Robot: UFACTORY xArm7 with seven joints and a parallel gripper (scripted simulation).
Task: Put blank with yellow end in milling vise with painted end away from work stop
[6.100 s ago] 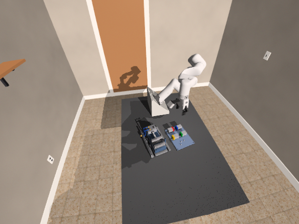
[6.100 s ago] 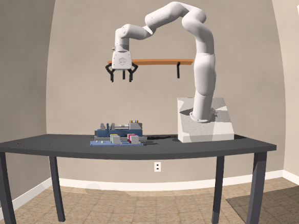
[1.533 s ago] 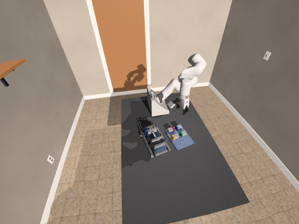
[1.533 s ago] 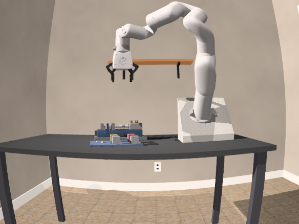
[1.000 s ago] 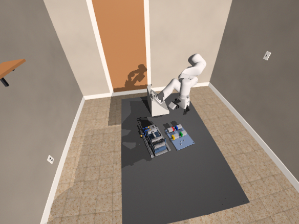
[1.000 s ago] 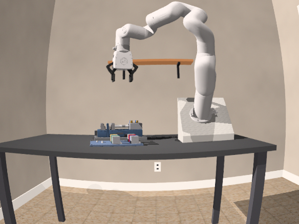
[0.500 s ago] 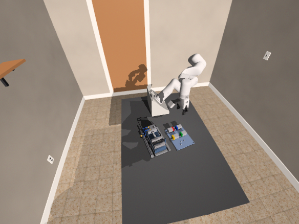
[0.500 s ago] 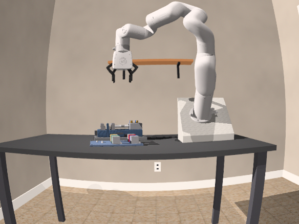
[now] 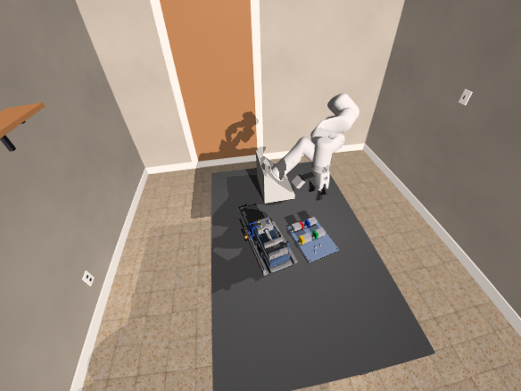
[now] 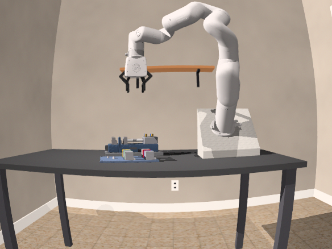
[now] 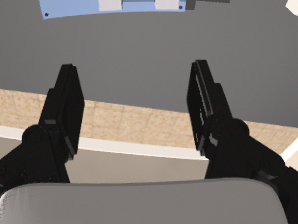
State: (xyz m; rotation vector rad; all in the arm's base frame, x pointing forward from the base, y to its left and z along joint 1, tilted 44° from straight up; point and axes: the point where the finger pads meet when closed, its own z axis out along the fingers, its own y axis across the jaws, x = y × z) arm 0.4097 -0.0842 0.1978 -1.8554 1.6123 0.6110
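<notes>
The blue infeed plate lies 320 mm below my hand, 40 mm ahead of it and 10 mm to the left of it. From my hand the other things lie so: green-end blank 290 mm below, 50 mm to the left, 30 mm ahead; then red-ended blank 290 mm below, 50 mm to the right, 40 mm behind; then blue-end blank 290 mm below, 60 mm behind, 40 mm to the left.
</notes>
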